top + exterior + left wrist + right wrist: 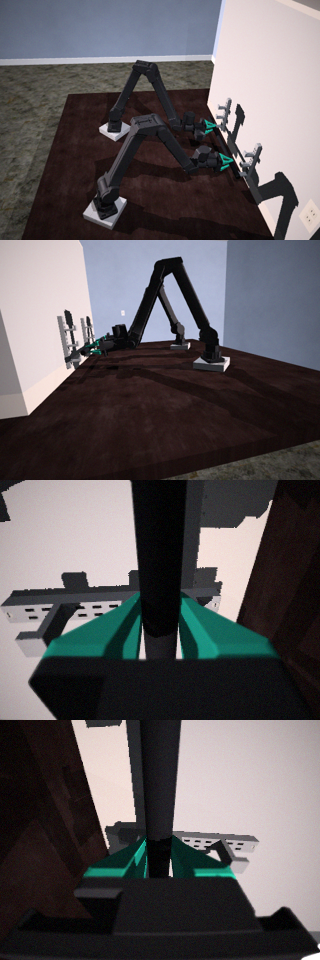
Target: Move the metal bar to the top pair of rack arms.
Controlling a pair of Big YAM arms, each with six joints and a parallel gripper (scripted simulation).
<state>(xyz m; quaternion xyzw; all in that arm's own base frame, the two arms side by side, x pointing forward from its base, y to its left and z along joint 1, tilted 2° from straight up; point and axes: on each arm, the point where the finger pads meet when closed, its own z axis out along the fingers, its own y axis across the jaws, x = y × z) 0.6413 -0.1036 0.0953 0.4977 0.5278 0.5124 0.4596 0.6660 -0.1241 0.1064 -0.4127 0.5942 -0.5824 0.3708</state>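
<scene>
Right now my right hand is 10 mm past the dark metal bar and 150 mm to the right of it. From my right hand the other things lie so: white wall (240 mm ahead, 140 mm to the left, 330 mm above).
</scene>
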